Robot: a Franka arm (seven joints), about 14 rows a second.
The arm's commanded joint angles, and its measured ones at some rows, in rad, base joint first. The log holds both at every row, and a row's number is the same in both.
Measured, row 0:
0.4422 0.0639 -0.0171 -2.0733 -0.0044 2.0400 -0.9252
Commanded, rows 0 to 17:
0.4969 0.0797 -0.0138 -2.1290 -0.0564 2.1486 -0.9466
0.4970 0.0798 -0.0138 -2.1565 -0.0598 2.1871 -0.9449
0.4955 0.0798 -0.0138 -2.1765 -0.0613 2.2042 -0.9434
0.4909 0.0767 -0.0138 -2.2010 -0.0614 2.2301 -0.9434
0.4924 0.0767 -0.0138 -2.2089 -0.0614 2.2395 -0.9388
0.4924 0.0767 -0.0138 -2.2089 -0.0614 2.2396 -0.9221
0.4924 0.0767 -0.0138 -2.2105 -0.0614 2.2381 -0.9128
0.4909 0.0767 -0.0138 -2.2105 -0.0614 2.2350 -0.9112
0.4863 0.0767 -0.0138 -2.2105 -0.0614 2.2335 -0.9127
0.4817 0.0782 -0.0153 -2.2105 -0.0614 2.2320 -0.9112
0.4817 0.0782 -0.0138 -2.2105 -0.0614 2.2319 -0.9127
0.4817 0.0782 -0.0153 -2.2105 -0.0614 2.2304 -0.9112
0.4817 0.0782 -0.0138 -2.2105 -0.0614 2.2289 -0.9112
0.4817 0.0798 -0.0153 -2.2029 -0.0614 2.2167 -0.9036
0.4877 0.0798 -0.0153 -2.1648 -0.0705 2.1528 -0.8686
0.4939 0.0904 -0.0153 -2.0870 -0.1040 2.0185 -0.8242
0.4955 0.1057 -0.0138 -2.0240 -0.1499 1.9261 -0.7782
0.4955 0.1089 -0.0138 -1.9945 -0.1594 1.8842 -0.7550
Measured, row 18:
0.4972 0.0907 -0.0188 -2.0907 -0.1140 2.0002 -0.8212
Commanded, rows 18 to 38:
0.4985 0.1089 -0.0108 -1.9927 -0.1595 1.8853 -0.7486
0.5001 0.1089 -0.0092 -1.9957 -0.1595 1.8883 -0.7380
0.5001 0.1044 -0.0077 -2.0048 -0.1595 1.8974 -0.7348
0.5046 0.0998 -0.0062 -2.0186 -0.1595 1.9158 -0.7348
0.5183 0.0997 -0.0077 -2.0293 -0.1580 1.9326 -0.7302
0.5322 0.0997 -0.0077 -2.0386 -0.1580 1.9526 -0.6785
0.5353 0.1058 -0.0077 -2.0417 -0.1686 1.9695 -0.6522
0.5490 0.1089 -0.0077 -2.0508 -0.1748 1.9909 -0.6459
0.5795 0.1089 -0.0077 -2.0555 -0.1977 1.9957 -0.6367
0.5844 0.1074 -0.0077 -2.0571 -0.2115 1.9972 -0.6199
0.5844 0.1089 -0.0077 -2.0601 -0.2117 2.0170 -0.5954
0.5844 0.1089 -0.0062 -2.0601 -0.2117 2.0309 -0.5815
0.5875 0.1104 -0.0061 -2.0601 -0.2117 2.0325 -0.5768
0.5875 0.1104 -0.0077 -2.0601 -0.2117 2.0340 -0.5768
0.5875 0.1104 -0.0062 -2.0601 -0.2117 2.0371 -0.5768
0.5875 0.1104 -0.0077 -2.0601 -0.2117 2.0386 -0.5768
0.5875 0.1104 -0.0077 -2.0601 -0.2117 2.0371 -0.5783
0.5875 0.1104 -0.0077 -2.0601 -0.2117 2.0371 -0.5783
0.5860 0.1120 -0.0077 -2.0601 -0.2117 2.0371 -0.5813
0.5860 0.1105 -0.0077 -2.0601 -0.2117 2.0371 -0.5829
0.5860 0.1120 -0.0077 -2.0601 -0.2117 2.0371 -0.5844
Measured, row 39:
0.5903 0.1182 -0.0115 -2.0456 -0.1845 2.0082 -0.6091
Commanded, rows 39 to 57:
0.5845 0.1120 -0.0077 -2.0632 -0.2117 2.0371 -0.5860
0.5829 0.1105 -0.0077 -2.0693 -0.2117 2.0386 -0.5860
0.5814 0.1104 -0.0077 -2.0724 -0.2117 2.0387 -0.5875
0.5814 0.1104 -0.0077 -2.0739 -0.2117 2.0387 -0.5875
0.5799 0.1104 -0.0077 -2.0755 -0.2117 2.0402 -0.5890
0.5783 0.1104 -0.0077 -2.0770 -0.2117 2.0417 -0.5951
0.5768 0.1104 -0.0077 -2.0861 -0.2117 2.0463 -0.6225
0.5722 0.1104 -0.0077 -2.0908 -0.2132 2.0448 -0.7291
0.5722 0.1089 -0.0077 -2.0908 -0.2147 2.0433 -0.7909
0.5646 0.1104 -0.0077 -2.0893 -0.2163 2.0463 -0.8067
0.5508 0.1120 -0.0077 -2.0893 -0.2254 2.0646 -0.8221
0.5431 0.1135 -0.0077 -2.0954 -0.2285 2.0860 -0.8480
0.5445 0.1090 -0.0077 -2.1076 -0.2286 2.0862 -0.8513
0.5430 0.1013 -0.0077 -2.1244 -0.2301 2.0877 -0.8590
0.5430 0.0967 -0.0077 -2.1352 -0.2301 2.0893 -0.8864
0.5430 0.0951 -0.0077 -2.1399 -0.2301 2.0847 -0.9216
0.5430 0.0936 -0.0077 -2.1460 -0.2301 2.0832 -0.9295
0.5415 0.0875 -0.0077 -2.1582 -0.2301 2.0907 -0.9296
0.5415 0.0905 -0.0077 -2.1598 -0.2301 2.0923 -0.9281
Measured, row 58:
0.5546 0.1163 -0.0140 -2.1143 -0.2033 2.0620 -0.8958
